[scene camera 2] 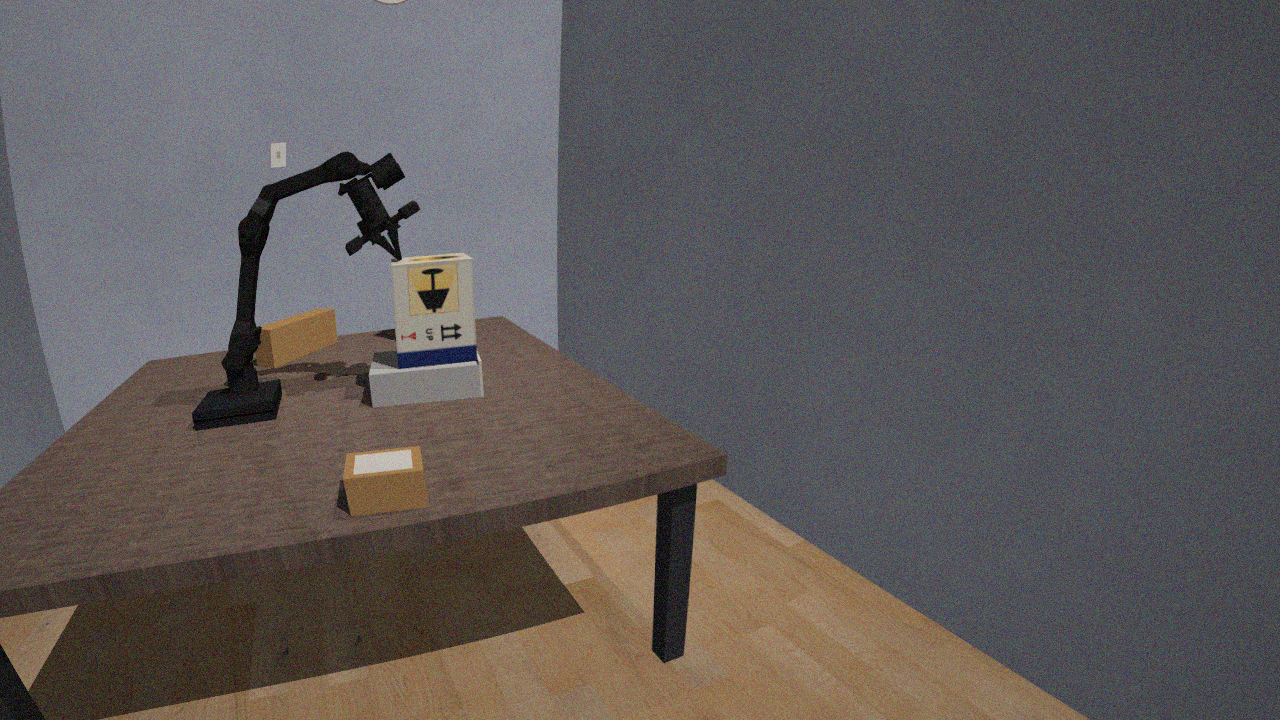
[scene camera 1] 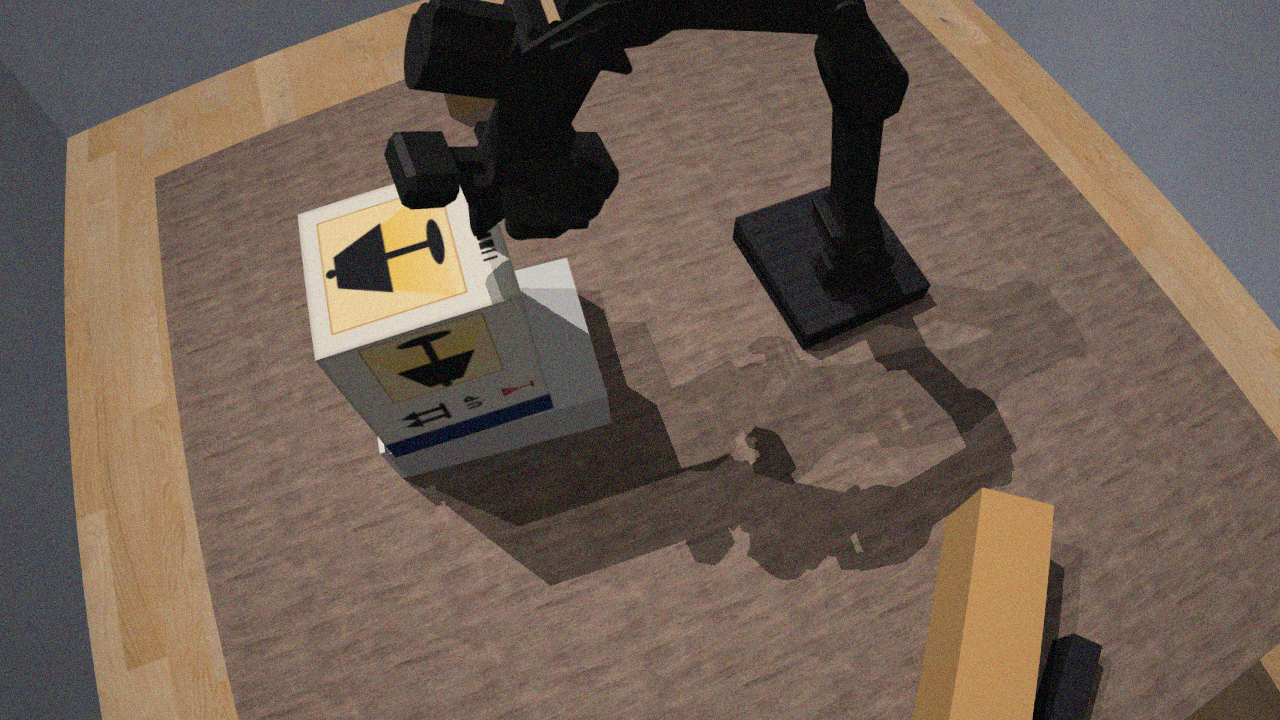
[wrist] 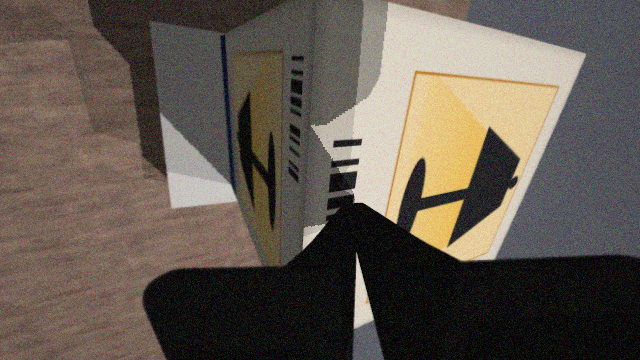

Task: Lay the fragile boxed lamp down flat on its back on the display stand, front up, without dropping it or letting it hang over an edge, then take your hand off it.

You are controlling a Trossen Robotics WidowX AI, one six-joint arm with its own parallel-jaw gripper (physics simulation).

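Frame: origin at the arm's base, x back, y right, z up, level; metres.
Seen in the pictures: gripper, fingertip midpoint: (scene camera 2: 400, 260) (scene camera 1: 476, 232) (wrist: 352, 213); arm's base, origin of the base link: (scene camera 2: 244, 390) (scene camera 1: 842, 273).
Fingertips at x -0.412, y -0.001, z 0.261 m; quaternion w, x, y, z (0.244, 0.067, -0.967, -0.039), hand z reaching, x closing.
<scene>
Pixels of each thing's top centre, then the offset from my fingertips to it.
- long orange block, middle of its top: (scene camera 1: 1002, 642) (scene camera 2: 295, 318) dx +0.351, dy -0.465, dz -0.188 m
- small dark object, middle of its top: (scene camera 1: 1075, 689) dx +0.433, dy -0.543, dz -0.248 m
- small brown box, middle of its top: (scene camera 2: 382, 461) (scene camera 1: 475, 60) dx +0.055, dy +0.527, dz -0.238 m
The boxed lamp (scene camera 1: 429, 376) (scene camera 2: 435, 308) (wrist: 370, 110) is a white carton with yellow lamp pictures, a barcode and a dark blue band. It stands upright on the white display stand (scene camera 1: 556, 277) (scene camera 2: 426, 386) (wrist: 197, 192), blue band at the bottom, a lamp picture on its top face. A strip of the stand shows beside it on the arm's side. My gripper (scene camera 1: 483, 229) (scene camera 2: 398, 257) (wrist: 352, 213) is shut and empty. Its fingertips are at the carton's upper edge on the arm's side, near the barcode; whether they touch it I cannot tell.
A long orange block (scene camera 1: 993, 617) (scene camera 2: 302, 338) lies on the table, with a small dark object (scene camera 1: 1071, 676) beside it. A small brown box (scene camera 1: 469, 109) (scene camera 2: 386, 488) with a white label sits near a table edge. The arm's black base (scene camera 1: 827, 277) (scene camera 2: 238, 404) stands beside the stand.
</scene>
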